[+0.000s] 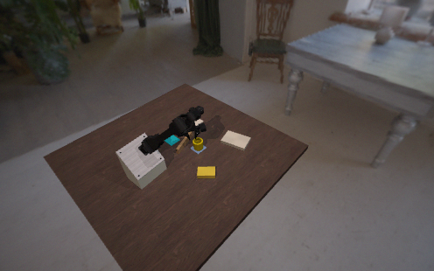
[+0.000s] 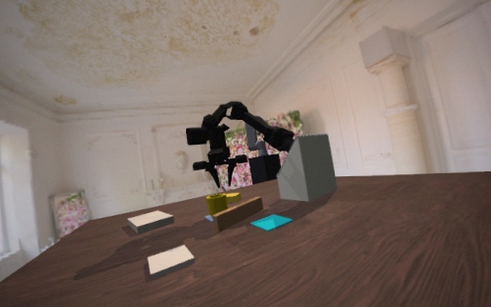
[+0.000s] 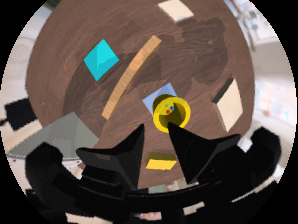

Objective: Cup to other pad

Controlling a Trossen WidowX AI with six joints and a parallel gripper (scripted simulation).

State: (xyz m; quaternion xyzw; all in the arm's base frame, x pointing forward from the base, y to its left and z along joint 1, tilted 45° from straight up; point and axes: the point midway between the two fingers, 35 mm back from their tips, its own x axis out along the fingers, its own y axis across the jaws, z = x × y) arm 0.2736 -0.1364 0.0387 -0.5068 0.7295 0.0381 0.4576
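Right now my gripper tip is 60 mm above the yellow cup, 20 mm to the left of it and 20 mm short of it. From my gripper tip the other things lie so: tan wooden bar: 90 mm to the left, 90 mm below, 10 mm ahead; then pale blue pad: 110 mm below, 30 mm ahead, 20 mm to the right; then cyan pad: 190 mm to the left, 110 mm below, 10 mm behind.
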